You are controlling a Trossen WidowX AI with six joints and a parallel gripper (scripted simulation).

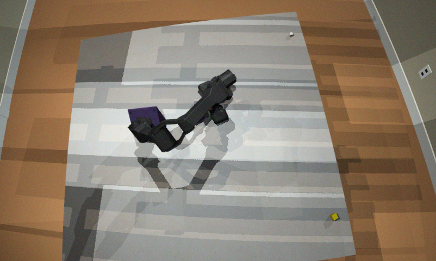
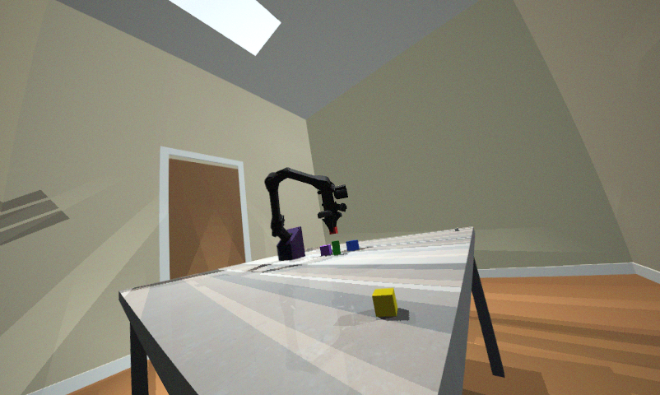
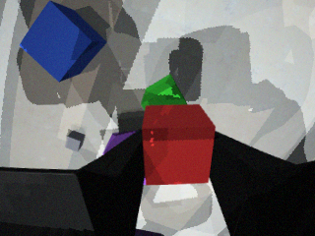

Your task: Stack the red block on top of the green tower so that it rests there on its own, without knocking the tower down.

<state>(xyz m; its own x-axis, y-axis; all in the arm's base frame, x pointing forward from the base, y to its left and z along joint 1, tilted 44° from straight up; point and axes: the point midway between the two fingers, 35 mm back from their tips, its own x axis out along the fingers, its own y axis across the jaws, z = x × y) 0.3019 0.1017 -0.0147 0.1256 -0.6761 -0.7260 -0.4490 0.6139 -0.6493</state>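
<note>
Right now my gripper tip is 80 mm past the purple block and 80 mm above it. The rest, counted from my gripper tip: blue block: 110 mm to the left, 80 mm below, 10 mm ahead; red block: 10 mm above; small grey cube: 100 mm below, 100 mm behind, 70 mm to the left.
</note>
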